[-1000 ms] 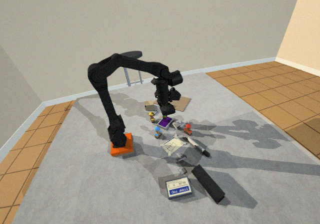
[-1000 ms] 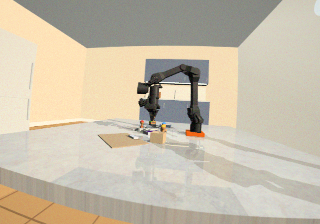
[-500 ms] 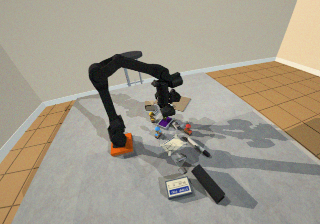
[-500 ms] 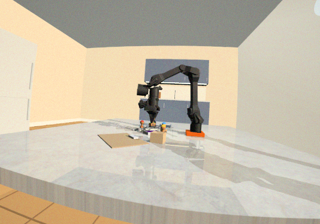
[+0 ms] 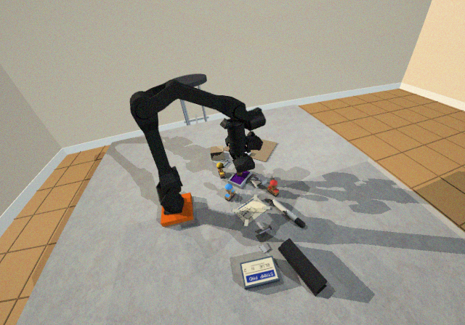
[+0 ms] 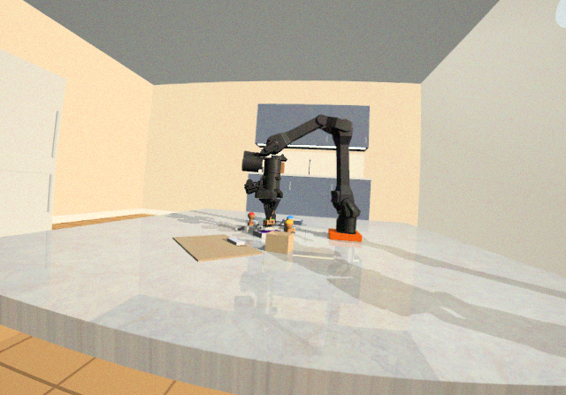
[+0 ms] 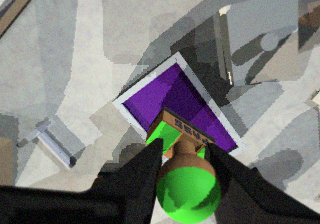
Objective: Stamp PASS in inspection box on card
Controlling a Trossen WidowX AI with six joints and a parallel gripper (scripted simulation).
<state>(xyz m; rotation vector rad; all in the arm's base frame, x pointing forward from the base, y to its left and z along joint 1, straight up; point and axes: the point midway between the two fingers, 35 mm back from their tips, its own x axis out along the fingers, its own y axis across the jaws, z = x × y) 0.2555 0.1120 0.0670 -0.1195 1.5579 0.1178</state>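
The purple ink pad lies 50 mm below my gripper tip. Also, from my gripper tip: yellow-knobbed stamp: 80 mm behind, 40 mm to the left, 30 mm below; blue-knobbed stamp: 90 mm to the right, 50 mm behind, 30 mm below; green-knobbed stamp: right at my gripper tip.
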